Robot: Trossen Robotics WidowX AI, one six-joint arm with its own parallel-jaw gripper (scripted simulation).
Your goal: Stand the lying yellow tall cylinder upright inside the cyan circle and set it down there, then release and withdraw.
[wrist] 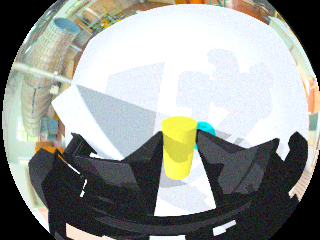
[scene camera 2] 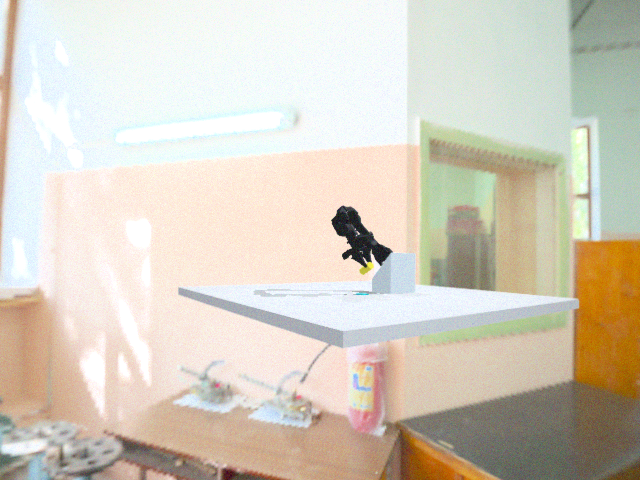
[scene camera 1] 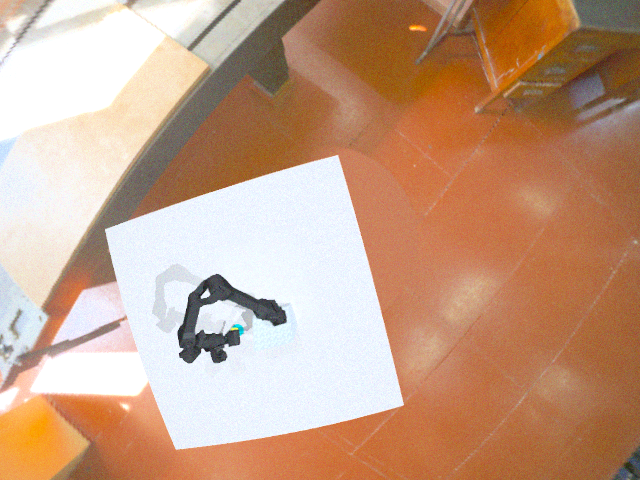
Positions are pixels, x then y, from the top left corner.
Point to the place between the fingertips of my gripper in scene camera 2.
369, 266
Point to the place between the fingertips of my gripper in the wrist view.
At 179, 134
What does my gripper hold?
A yellow tall cylinder.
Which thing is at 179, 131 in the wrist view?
A yellow tall cylinder.
